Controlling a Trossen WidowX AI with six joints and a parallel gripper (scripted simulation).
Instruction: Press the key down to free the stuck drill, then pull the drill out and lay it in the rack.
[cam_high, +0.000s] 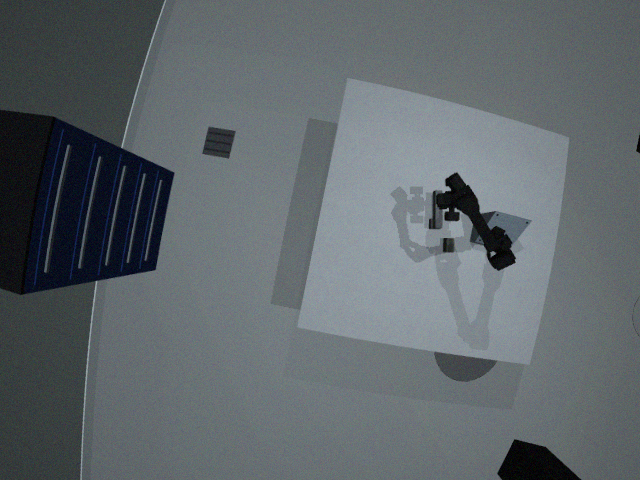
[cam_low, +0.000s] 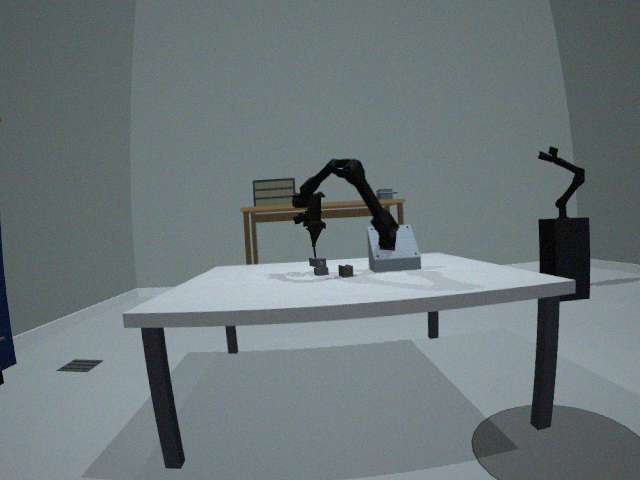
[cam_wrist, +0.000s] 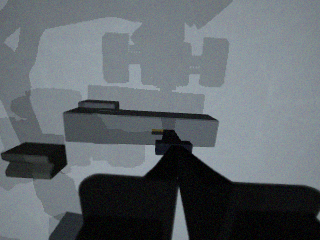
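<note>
My gripper tip is 70 mm above the drill, 50 mm to the right of it and 20 mm past it. The rest, counted from my gripper tip: rack 170 mm to the left, 140 mm behind, 100 mm below.
</note>
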